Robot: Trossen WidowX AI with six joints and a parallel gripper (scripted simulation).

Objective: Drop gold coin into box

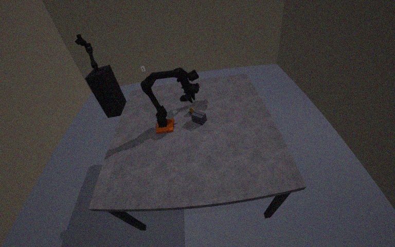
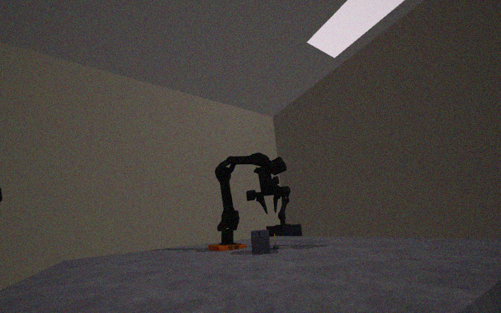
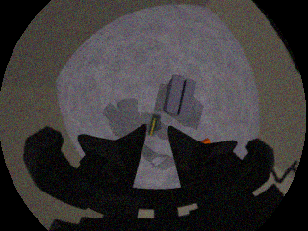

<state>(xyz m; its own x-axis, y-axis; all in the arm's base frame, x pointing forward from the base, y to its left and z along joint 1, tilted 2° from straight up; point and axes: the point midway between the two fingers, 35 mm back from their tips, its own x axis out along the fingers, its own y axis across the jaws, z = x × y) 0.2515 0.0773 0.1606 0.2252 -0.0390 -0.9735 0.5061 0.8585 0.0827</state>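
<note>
Now: gripper tip 11 cm above the gold coin, 3 cm to the right of it and 2 cm past it.
</note>
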